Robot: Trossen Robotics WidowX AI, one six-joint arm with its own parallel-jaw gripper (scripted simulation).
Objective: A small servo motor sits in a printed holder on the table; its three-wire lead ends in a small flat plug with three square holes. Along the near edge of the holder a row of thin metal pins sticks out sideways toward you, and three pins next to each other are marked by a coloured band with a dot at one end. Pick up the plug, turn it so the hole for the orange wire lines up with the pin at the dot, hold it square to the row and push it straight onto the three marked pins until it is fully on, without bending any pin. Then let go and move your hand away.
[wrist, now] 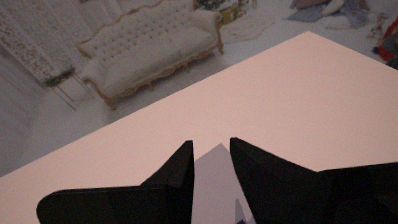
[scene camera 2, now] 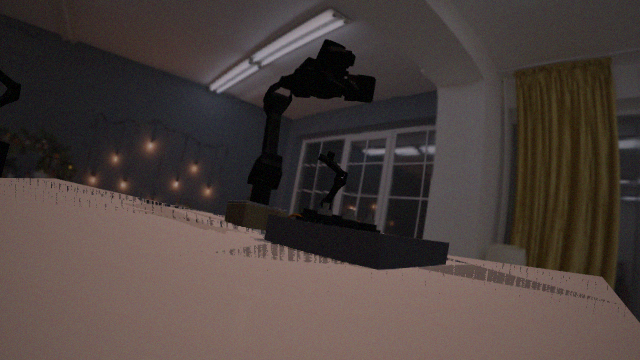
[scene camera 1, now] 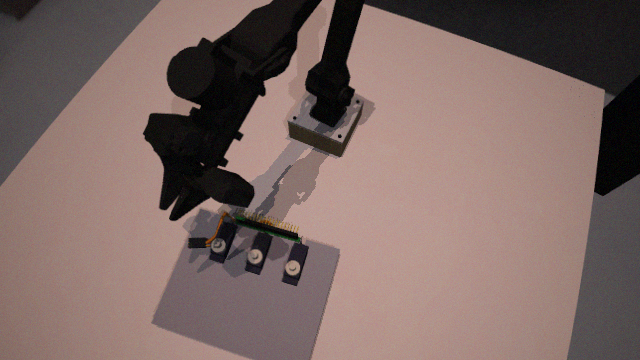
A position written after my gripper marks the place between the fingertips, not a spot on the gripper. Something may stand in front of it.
Note:
In view: my gripper (scene camera 1: 167, 214) and a grey holder plate (scene camera 1: 219, 304).
My gripper also shows in the wrist view (wrist: 211, 145) and in scene camera 2 (scene camera 2: 352, 91). The grey holder plate is seen too in scene camera 2 (scene camera 2: 379, 251).

